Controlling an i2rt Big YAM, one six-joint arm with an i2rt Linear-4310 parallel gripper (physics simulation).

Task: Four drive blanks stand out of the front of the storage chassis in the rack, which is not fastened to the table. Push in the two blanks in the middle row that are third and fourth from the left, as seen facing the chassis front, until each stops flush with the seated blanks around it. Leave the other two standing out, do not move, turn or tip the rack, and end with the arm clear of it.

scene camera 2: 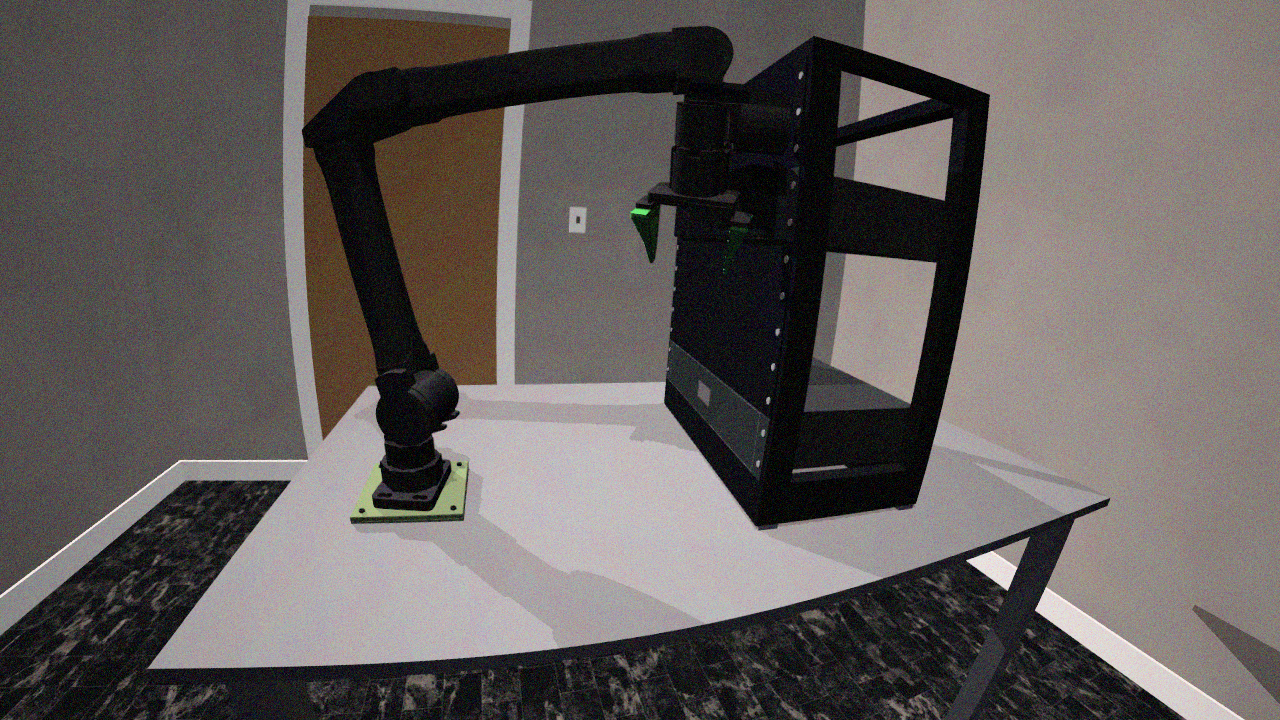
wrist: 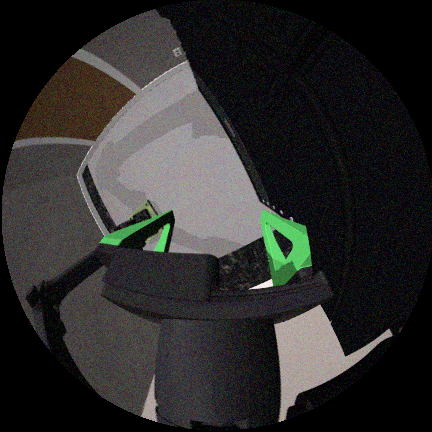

Labels:
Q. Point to a black rack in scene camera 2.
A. At 742, 382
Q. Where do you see a black rack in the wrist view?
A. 320, 147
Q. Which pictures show my gripper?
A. Scene camera 2 and the wrist view: all of them.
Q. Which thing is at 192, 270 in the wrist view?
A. My gripper.

